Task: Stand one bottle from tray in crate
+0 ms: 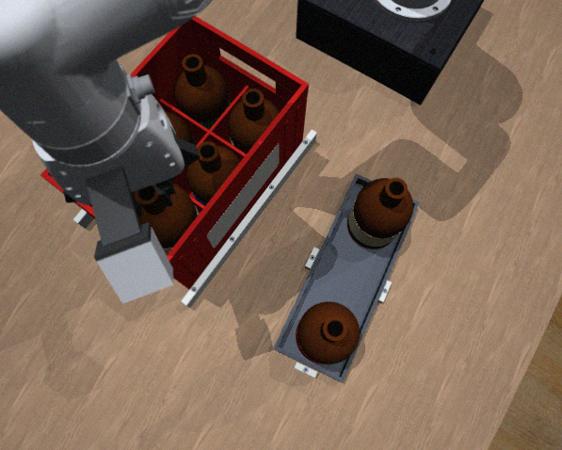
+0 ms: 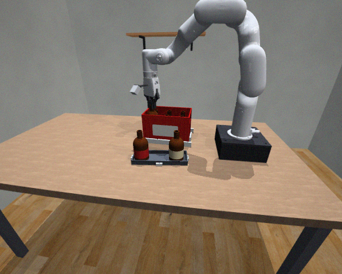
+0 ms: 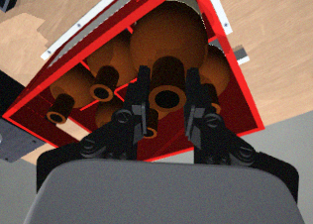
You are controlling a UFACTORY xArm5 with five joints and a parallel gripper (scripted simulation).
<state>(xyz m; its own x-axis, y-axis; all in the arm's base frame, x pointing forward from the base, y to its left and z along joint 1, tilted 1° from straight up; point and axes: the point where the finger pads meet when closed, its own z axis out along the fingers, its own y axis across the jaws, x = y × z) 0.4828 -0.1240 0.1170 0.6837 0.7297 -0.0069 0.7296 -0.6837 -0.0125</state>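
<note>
Now: hand 9 cm past the red crate, 3 cm to the left of it and 14 cm above it. Also, from my hand: grey tray 7 cm behind, 23 cm to the left, 21 cm below.
</note>
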